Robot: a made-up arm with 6 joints.
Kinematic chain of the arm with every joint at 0, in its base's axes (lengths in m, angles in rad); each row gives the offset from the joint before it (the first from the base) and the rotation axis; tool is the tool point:
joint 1: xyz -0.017 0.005 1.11 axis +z
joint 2: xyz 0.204 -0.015 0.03 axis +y
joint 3: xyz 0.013 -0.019 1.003 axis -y
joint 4: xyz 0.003 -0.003 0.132 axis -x
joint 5: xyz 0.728 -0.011 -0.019 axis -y
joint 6: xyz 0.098 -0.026 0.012 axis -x
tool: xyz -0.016 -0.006 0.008
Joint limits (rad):
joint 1: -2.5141..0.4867
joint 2: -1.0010..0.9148
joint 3: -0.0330..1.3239
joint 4: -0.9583..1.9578
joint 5: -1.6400..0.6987
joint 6: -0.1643..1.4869
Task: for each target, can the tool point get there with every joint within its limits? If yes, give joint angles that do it. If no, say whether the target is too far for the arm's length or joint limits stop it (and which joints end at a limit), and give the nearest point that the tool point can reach.
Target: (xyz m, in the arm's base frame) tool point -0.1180 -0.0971 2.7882
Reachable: yes | joints -1.6187 -0.4612 0.5417 0.7454 -0.6496 1.1275
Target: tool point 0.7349 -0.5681 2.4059
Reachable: yes | joints -0.5575 -0.0560 0.1023 1.0427 -0.5095 1.3360
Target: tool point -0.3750 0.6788 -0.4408
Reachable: no: joint limits stop it (at a limit: joint 1, joint 2, joint 3, joint 6) | nearest point 1.2787 0.6911 1.1500 | short by 2.295 m
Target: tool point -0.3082 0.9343 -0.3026
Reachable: no: joint limits stop it (at a limit: joint 1, joint 2, joint 3, joint 6) | nearest point 1.2772 0.7037 1.1525 | short by 2.164 m
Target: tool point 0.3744 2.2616 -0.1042
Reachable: no: too far | nearest point 1.2961 0.7253 1.1476 | short by 2.186 m
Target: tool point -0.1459 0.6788 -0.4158
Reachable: no: joint limits stop it (at a limit: joint 1, joint 2, joint 3, joint 6) | nearest point 1.2829 0.6907 1.1459 | short by 2.117 m
